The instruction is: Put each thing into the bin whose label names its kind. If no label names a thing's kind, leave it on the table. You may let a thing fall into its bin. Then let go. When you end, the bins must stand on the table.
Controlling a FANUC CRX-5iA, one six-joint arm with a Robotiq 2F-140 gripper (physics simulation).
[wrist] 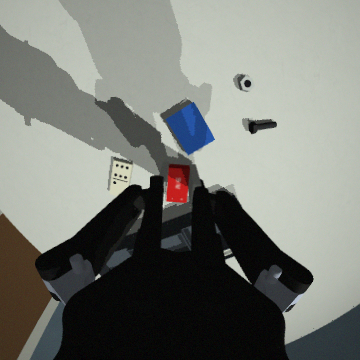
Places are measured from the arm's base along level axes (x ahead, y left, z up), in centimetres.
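Where they show: gripper, fingertip midpoint: (178,172).
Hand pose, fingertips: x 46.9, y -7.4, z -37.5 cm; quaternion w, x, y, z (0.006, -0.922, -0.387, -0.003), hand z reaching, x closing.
Observation:
Each offset is from my fingertips to the top centre of the thing. Level surfaces: height alone.
A red block {dx +1.0, dy -1.0, dz +1.3 cm} (178,172) with a white marking on its face is at the view's centre, between my fingertips. My gripper (178,172) is shut on it. A blue block {dx -3.4, dy +4.7, dz +0.5 cm} (190,129) lies just above it in the view, turned at an angle. A pale domino {dx -4.3, dy -6.6, dz +0.2 cm} (120,175) with black pips lies to the left. A steel hex nut {dx -3.5, dy +13.4, dz +0.4 cm} (245,83) and a black bolt {dx +2.0, dy +12.2, dz +0.9 cm} (263,125) lie to the upper right. No readable bin label shows.
A dark object with grey-blue recesses {dx +8.4, dy -9.3, dz +3.5 cm} (172,242) lies below the red block in the view, largely hidden by my gripper. A brown surface (17,280) shows at the lower left. The pale table {dz -0.5 cm} (300,210) ends in a curved edge at the lower right.

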